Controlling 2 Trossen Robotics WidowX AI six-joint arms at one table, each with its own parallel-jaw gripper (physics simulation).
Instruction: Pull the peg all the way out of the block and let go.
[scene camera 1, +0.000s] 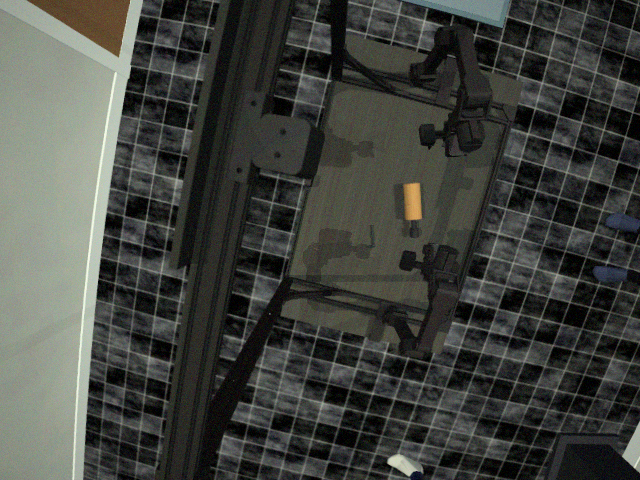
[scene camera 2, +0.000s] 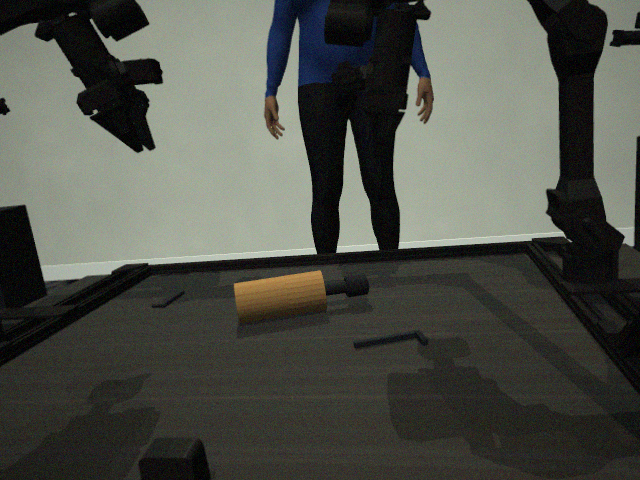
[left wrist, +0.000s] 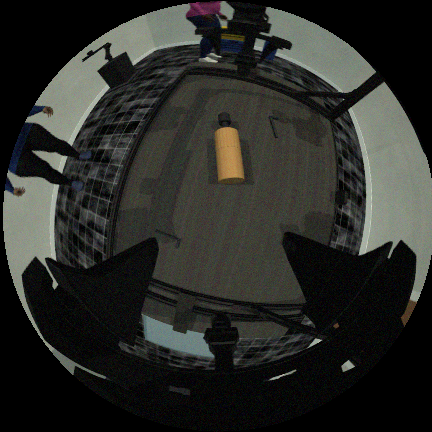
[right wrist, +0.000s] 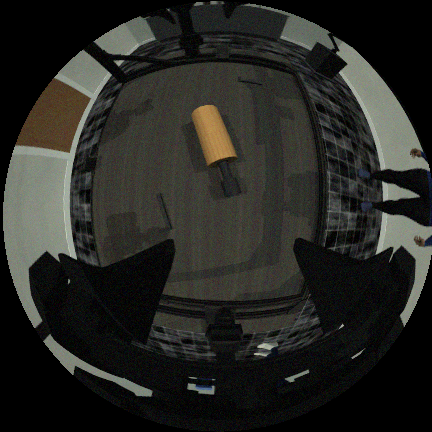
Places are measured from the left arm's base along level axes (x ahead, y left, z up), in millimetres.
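Where they show: left gripper, fingertip midpoint: (scene camera 1: 442, 147) (scene camera 2: 147, 150) (left wrist: 220, 241); right gripper, fingertip midpoint: (scene camera 1: 423, 255) (scene camera 2: 379, 156) (left wrist: 238, 57) (right wrist: 236, 245); left arm's base at its link origin: (scene camera 1: 416, 77) (left wrist: 220, 319) (right wrist: 192, 53); right arm's base at its link origin: (scene camera 1: 390, 312) (scene camera 2: 591, 281) (left wrist: 242, 73) (right wrist: 224, 314).
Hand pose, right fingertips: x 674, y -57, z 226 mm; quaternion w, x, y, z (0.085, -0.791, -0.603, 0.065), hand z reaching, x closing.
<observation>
Each offset is from my right fingertips to the top centre of the thing.
The block is an orange wooden cylinder @[dx -182, dy +19, dz -179 mm] (scene camera 1: 412, 201) (scene camera 2: 280, 296) (left wrist: 230, 155) (right wrist: 214, 135) lying on its side on the table. A dark peg @[dx -97, dy +22, dz -195 mm] (scene camera 1: 414, 228) (scene camera 2: 356, 285) (left wrist: 224, 119) (right wrist: 230, 185) with a thicker knob sticks out of one end; its inner part is hidden in the block. My left gripper (scene camera 2: 145, 149) (left wrist: 220, 241) is open and empty, high above the table, beyond the block's plain end. My right gripper (right wrist: 236, 245) is open and empty, high above the table on the peg's side. Neither touches the block or peg.
A thin bent dark bar @[dx -43, dy -159, dz -237 mm] (scene camera 1: 372, 236) (scene camera 2: 387, 339) (left wrist: 272, 127) (right wrist: 165, 212) lies near the peg's side. Another bent bar @[dx -399, dy +198, dz -239 mm] (scene camera 2: 168, 299) (left wrist: 170, 236) (right wrist: 250, 81) lies on the left arm's side. Dark frame rails edge the table. A person (scene camera 2: 336, 170) stands beyond it.
</observation>
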